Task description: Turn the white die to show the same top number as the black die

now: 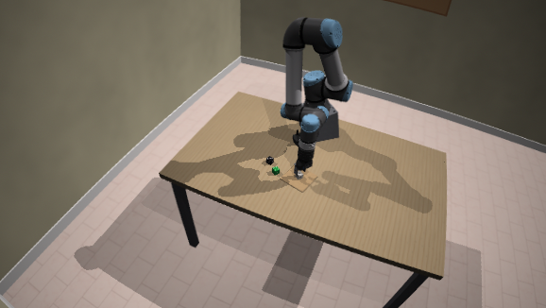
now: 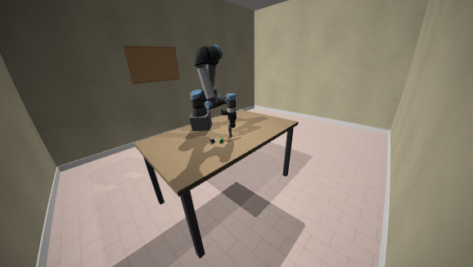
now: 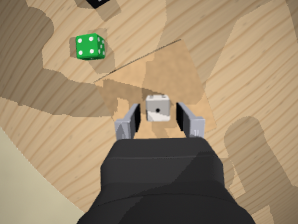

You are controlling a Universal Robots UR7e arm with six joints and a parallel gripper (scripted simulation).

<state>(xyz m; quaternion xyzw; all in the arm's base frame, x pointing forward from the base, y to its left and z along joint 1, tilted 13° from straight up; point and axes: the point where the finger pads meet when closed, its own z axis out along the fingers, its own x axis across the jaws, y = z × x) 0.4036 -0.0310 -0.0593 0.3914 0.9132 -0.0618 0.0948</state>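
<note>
Right now the white die is 40 mm below my hand. From my hand the other things lie so: tan mat 60 mm below; green die 120 mm to the right, 40 mm below; black die 170 mm to the right, 70 mm behind, 40 mm below.
</note>
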